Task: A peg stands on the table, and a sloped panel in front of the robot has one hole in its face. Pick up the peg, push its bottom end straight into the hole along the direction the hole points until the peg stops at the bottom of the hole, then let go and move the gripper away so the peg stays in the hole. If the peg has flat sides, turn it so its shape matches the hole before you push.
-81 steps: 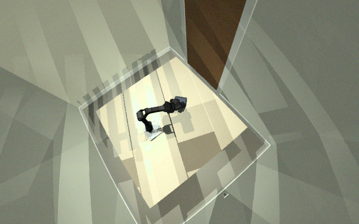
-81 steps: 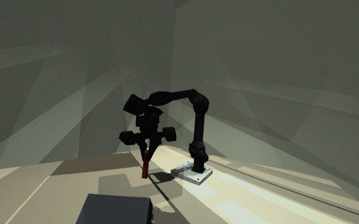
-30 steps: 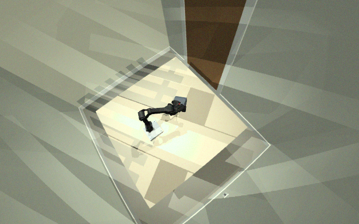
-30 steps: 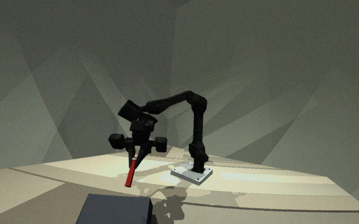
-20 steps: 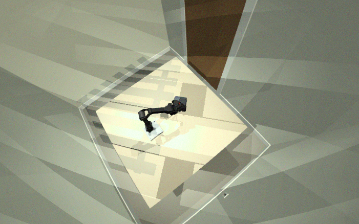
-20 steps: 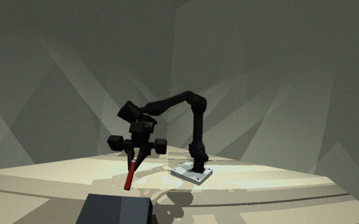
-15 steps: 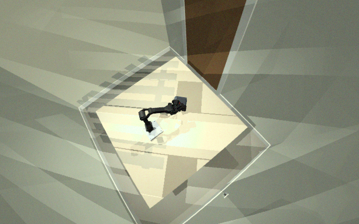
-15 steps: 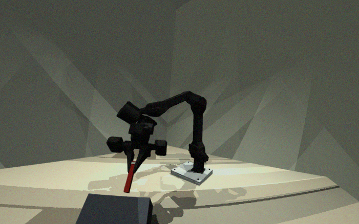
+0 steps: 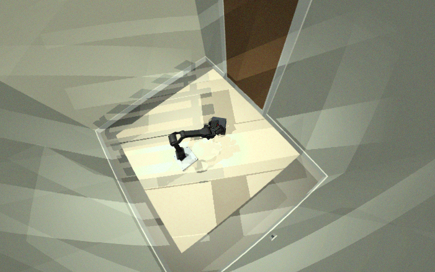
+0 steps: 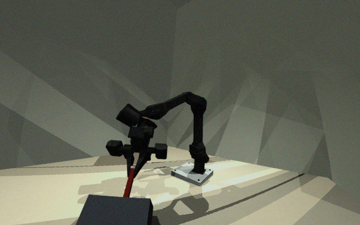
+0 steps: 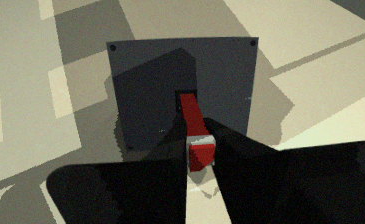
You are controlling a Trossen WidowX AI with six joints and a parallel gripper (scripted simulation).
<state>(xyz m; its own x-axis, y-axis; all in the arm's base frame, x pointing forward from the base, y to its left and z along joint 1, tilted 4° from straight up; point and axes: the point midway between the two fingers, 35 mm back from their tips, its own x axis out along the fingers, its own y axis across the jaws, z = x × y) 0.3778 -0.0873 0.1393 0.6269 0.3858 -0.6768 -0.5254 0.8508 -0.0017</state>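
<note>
The panel lies 60 mm below my gripper tip, 50 mm ahead of it and 30 mm to the left of it. Round my gripper tip: red peg (10 mm behind, 10 mm above).
</note>
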